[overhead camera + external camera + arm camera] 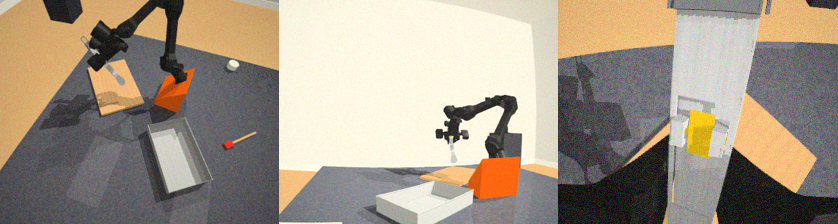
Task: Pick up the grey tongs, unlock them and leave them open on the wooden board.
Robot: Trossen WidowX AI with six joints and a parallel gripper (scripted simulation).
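The yellow lock piece lies 4 cm above my gripper tip. The rest, counted from my gripper tip: roasting tin (48 cm to the left, 30 cm ahead, 15 cm below); wooden board (17 cm below, 7 cm to the left, 1 cm behind).
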